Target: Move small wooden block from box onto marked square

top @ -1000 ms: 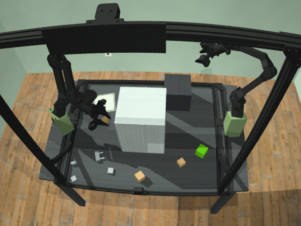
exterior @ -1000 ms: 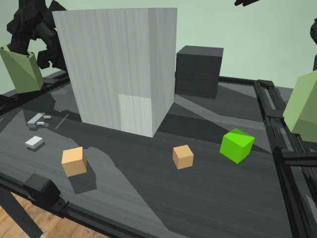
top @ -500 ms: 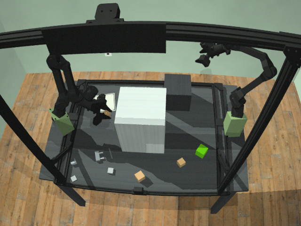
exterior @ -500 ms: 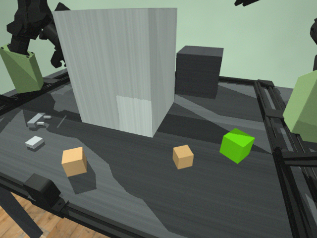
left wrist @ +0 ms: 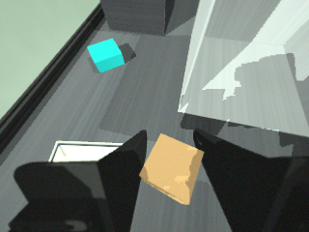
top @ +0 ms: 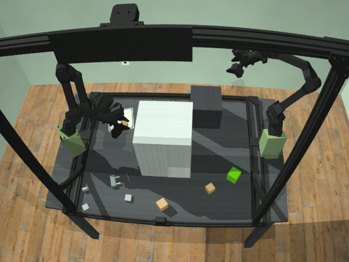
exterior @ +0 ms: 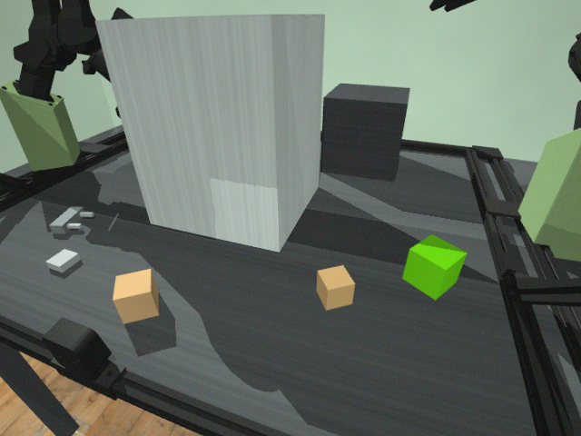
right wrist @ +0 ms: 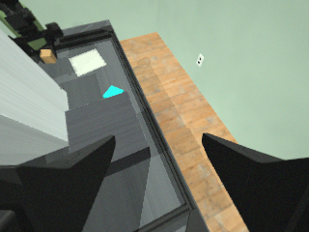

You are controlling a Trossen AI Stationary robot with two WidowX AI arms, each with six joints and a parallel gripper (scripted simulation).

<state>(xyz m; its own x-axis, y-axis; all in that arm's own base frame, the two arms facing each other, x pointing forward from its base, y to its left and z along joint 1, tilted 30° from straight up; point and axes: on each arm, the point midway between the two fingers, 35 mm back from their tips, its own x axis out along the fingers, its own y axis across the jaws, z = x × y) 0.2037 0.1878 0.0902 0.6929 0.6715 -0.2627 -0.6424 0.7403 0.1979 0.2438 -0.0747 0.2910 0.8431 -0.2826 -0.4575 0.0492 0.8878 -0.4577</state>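
The marked square is 11 cm ahead of my left hand, 5 cm to the left of it and 12 cm below it. Round my left hand: green cube (23 cm behind, 54 cm to the right, 10 cm below).
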